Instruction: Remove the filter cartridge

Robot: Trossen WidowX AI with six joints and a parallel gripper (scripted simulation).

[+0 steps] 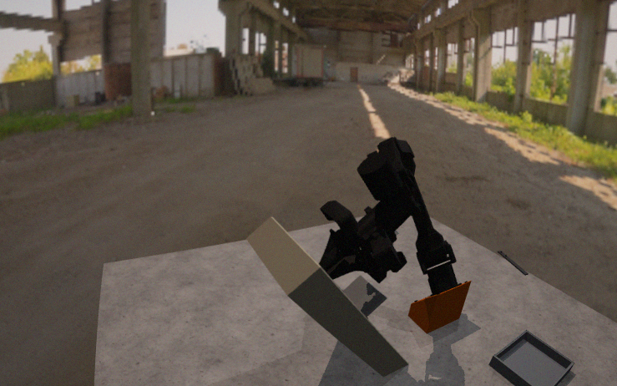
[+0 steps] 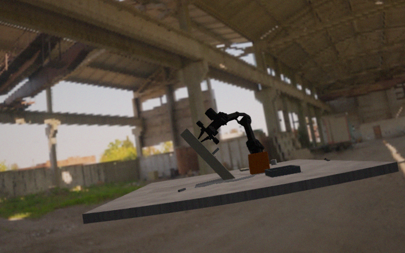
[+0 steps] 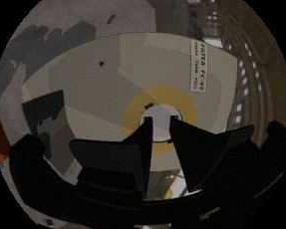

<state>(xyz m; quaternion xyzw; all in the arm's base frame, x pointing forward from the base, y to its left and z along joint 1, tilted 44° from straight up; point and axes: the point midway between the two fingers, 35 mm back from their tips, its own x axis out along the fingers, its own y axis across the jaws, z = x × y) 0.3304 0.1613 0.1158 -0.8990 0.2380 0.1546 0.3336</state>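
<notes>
Now: the round pale cartridge 1 cm below my gripper tip and 1 cm ahead of it. From my gripper tip the other things lie so: beige service panel: 8 cm below, 4 cm behind; grey tray: 45 cm behind, 24 cm to the left, 24 cm below; small beige block: 43 cm to the right, 26 cm behind, 25 cm below.
</notes>
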